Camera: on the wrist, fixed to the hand. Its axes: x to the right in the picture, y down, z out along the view.
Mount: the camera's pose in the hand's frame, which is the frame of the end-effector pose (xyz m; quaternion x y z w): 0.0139 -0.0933 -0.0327 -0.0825 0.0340 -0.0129 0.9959
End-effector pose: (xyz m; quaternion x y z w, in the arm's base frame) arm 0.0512 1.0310 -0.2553 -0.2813 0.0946 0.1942 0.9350
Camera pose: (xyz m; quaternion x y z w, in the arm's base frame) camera 0.1004 0.9454 -0.2406 -0.3651 0.1064 0.1796 0.9073
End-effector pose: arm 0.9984 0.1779 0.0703 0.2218 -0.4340 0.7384 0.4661
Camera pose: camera 1.0766 0.2301 0.1038 0.1629 -0.4744 0.7011 0.5068
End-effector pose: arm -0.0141 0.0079 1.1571 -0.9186 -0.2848 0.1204 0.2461
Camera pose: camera -0.0343 0.0703 1.2323 -0.9356 -0.2971 0.0620 0.1805
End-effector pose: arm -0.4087 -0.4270 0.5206 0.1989 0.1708 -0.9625 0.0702
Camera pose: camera -0.4286 -0.3293 0.5148 0.2228 0.2545 -0.9386 0.0681
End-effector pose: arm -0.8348 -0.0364 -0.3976 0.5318 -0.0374 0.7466 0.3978
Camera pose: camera -0.8023 0.0505 -0.4345 0.4719 -0.0785 0.7535 0.4510
